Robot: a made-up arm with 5 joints. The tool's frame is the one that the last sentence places.
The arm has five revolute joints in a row. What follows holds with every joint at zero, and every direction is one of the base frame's. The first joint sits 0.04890 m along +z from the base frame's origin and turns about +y. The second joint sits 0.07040 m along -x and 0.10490 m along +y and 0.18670 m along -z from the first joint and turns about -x. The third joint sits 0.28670 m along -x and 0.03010 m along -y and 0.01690 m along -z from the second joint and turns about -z. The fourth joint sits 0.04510 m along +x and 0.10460 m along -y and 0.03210 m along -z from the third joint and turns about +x. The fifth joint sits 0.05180 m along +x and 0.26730 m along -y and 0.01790 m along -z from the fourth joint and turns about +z. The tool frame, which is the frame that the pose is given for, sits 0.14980 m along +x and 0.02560 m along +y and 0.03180 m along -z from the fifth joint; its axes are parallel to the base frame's.
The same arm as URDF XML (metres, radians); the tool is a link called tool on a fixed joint. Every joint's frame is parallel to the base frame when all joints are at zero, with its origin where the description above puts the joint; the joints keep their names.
<robot name="arm">
<joint name="tool_joint" type="fixed"><parent link="link5"/><child link="tool"/><origin xyz="0.1498 0.0256 -0.0318" rpy="0 0 0"/></joint>
<joint name="joint 5" type="continuous"><parent link="link4"/><child link="link5"/><origin xyz="0.0518 -0.2673 -0.0179" rpy="0 0 0"/><axis xyz="0 0 1"/></joint>
<joint name="joint 4" type="continuous"><parent link="link3"/><child link="link4"/><origin xyz="0.0451 -0.1046 -0.0321" rpy="0 0 0"/><axis xyz="1 0 0"/></joint>
<joint name="joint 3" type="continuous"><parent link="link2"/><child link="link3"/><origin xyz="-0.2867 -0.0301 -0.0169" rpy="0 0 0"/><axis xyz="0 0 -1"/></joint>
<joint name="joint 2" type="continuous"><parent link="link1"/><child link="link2"/><origin xyz="-0.0704 0.1049 -0.1867" rpy="0 0 0"/><axis xyz="-1 0 0"/></joint>
<joint name="joint 1" type="continuous"><parent link="base_link"/><child link="link1"/><origin xyz="0 0 0.0489" rpy="0 0 0"/><axis xyz="0 1 0"/></joint>
<link name="base_link"/>
<link name="link1"/>
<link name="link2"/>
<link name="link3"/>
<link name="link4"/>
<link name="link5"/>
<link name="tool"/>
</robot>

